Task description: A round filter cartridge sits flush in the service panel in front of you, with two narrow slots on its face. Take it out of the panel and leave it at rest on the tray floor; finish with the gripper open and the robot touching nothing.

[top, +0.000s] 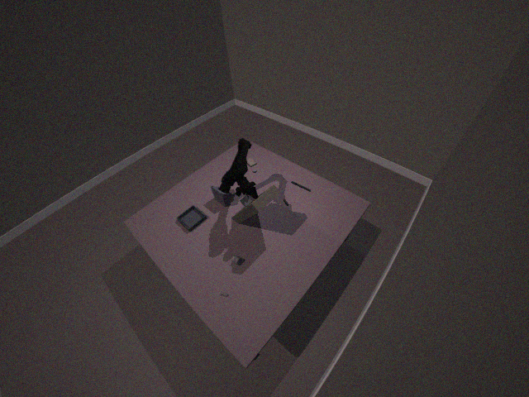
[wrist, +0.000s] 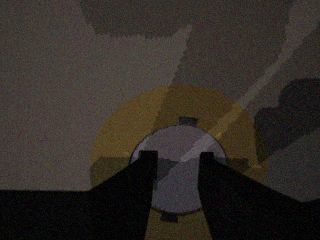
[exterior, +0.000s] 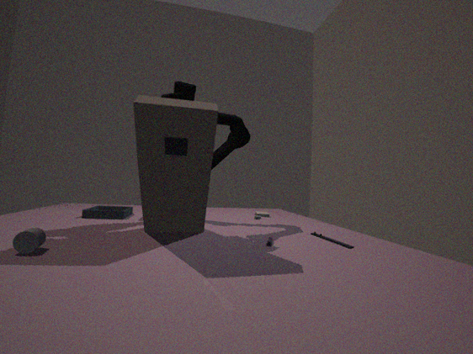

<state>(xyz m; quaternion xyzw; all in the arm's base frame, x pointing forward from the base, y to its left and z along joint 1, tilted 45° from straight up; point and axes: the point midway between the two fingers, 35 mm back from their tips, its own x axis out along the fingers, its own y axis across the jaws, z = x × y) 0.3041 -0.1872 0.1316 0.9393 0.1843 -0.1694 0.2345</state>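
My gripper tip is now 1 cm short of the round filter cartridge and 1 cm above it. Round my gripper tip: dark square tray 44 cm behind, 26 cm below, 23 cm to the right; then pale block 48 cm to the left, 44 cm behind, 26 cm below.
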